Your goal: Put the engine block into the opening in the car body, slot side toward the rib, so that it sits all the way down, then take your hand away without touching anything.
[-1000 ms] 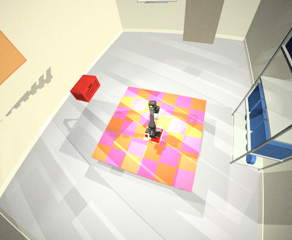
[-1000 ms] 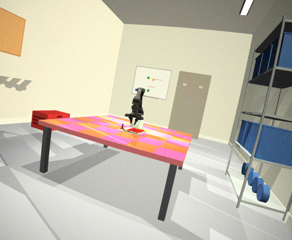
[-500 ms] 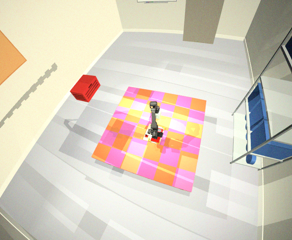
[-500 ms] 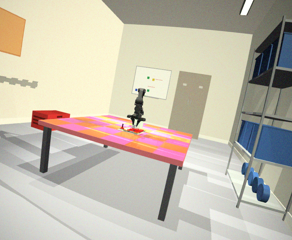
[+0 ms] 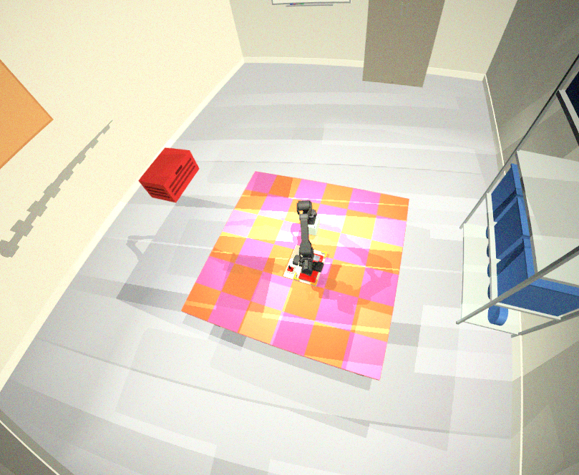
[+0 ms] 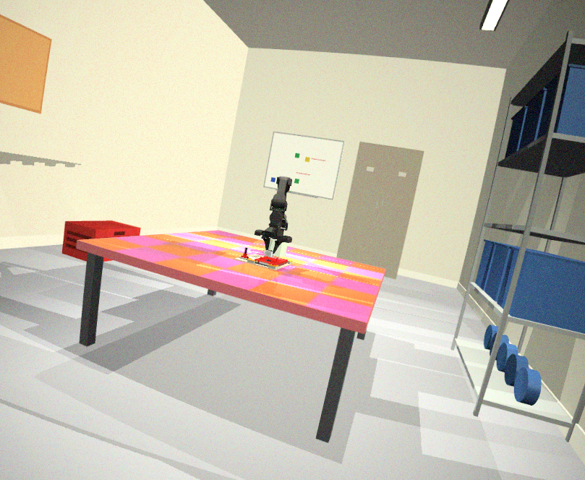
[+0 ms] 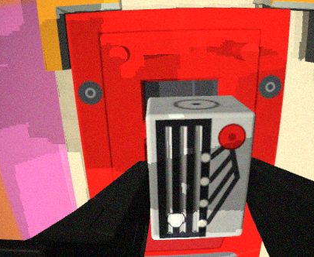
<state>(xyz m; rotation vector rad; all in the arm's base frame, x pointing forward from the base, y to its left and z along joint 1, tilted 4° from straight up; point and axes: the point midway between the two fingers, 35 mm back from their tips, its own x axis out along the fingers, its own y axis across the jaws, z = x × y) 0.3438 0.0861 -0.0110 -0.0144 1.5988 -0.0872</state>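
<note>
Now: the engine block 1 cm below my gripper tip.
</note>
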